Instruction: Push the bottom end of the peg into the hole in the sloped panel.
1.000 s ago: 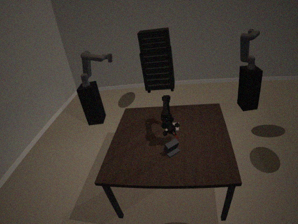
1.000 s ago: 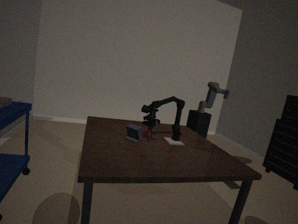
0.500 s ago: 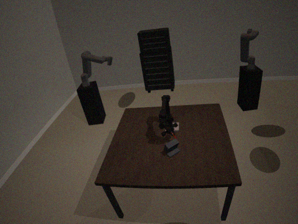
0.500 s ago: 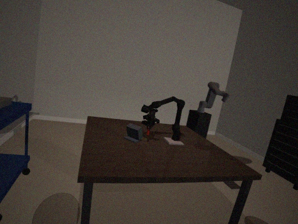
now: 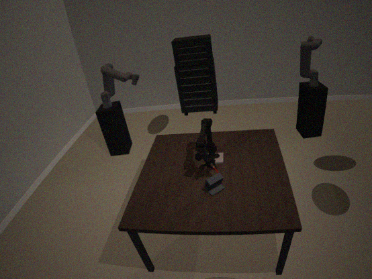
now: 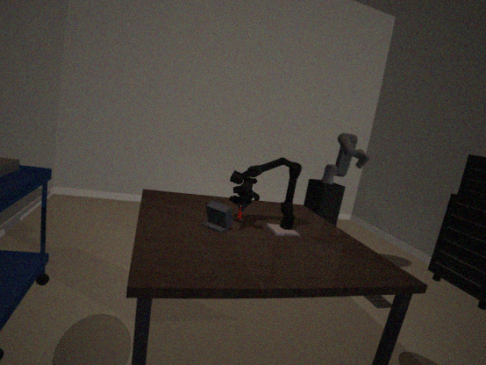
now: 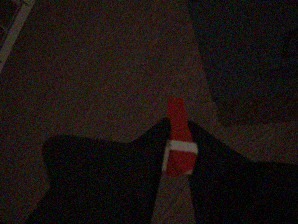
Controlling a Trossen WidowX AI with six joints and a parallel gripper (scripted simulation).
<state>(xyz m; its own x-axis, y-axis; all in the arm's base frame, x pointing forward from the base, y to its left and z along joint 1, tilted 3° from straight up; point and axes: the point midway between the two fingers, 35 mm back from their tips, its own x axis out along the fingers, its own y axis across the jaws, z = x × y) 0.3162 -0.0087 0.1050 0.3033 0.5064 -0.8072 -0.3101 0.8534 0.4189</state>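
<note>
Now: the grey sloped panel block 110 mm ahead of my gripper tip, 30 mm to the right of it and 30 mm below it. The rest, counted from my gripper tip: red peg: 10 mm to the right, 10 mm behind, 10 mm above.
</note>
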